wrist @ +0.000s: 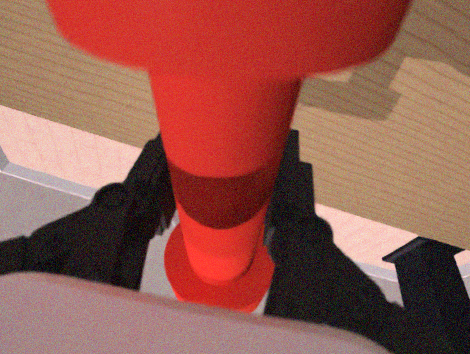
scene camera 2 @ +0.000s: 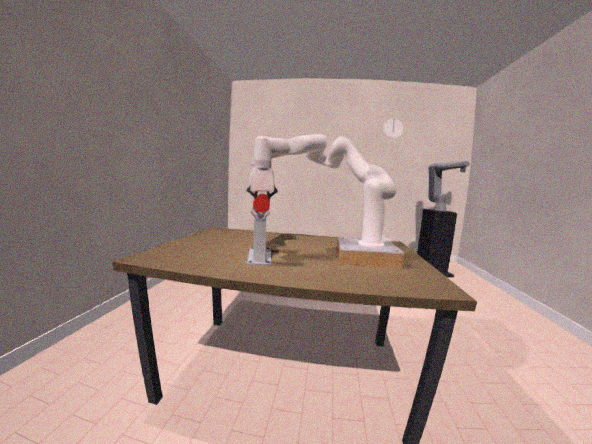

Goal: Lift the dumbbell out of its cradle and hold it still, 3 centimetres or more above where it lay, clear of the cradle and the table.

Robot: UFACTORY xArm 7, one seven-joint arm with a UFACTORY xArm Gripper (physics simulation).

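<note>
The red dumbbell is level, with one round end facing scene camera 2. In the wrist view its near end fills the top and its far end shows low between the fingers. My gripper is shut on the dumbbell's handle from above, one black finger on each side. The grey cradle stands upright on the table below. Its forked top shows just under the dumbbell's round end, so the dumbbell sits a little above it. The exact gap is hard to tell.
The brown table carries the cradle's base plate and, to the right, the wooden block under the arm's base. A black pedestal with a grey arm stands on the floor behind the table's right side.
</note>
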